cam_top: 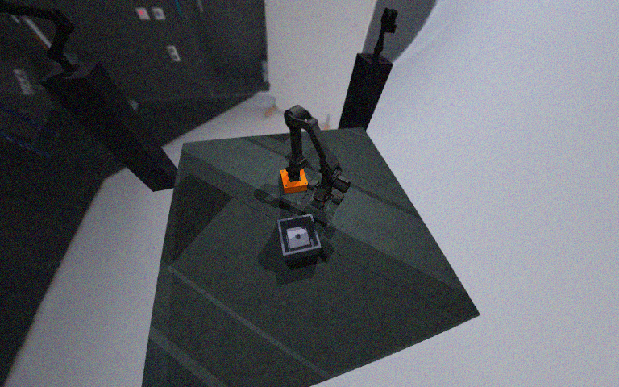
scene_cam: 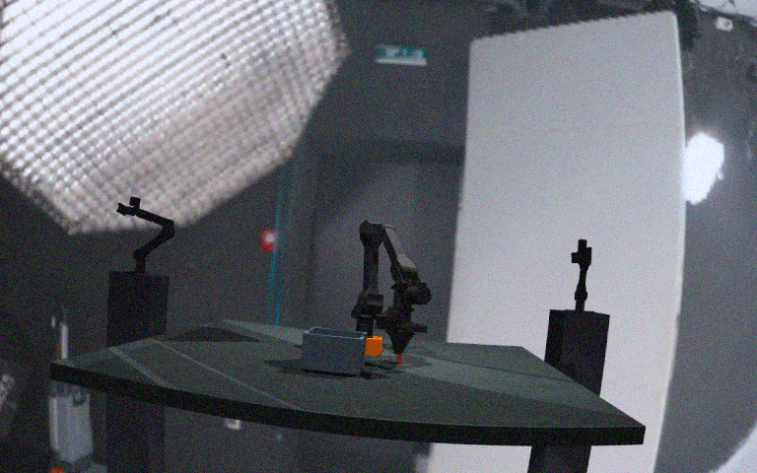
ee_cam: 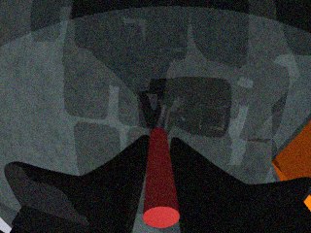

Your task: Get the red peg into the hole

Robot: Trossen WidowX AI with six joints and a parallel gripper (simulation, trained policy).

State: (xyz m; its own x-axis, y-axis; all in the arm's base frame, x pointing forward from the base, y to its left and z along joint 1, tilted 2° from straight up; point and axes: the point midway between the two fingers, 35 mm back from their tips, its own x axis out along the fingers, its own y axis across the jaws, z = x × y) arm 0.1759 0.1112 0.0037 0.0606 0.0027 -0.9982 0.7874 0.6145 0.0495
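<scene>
The grey box is 180 mm to the right of my gripper tip and 160 mm ahead of it. From my gripper tip the other things lie so: red peg 10 mm to the left, 10 mm behind, 10 mm above.
</scene>
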